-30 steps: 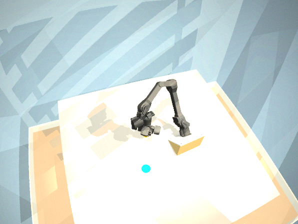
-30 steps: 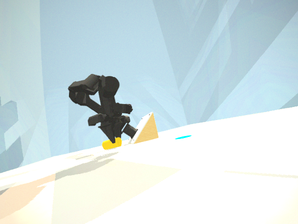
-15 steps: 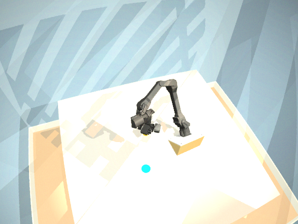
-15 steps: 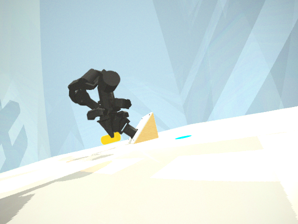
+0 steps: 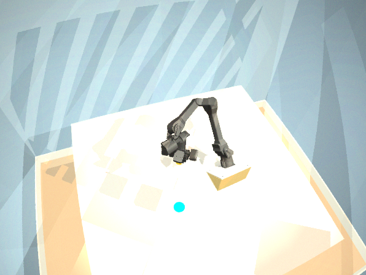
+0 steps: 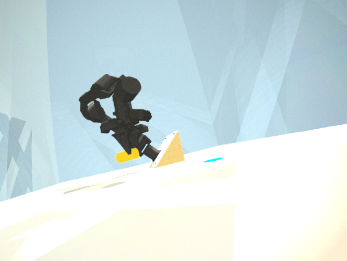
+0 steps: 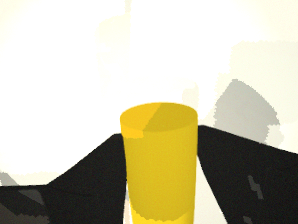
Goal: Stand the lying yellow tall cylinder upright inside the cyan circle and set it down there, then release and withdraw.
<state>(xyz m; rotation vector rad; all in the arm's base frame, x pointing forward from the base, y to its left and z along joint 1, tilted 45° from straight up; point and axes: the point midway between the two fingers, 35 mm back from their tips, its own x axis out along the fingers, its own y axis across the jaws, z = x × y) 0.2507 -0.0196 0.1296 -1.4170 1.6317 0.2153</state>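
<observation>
Now: gripper tip 230 mm to the right of the cyan circle, 80 mm short of it and 70 mm above it. Round my gripper tip: yellow cylinder: 20 mm to the right, 10 mm behind.
</observation>
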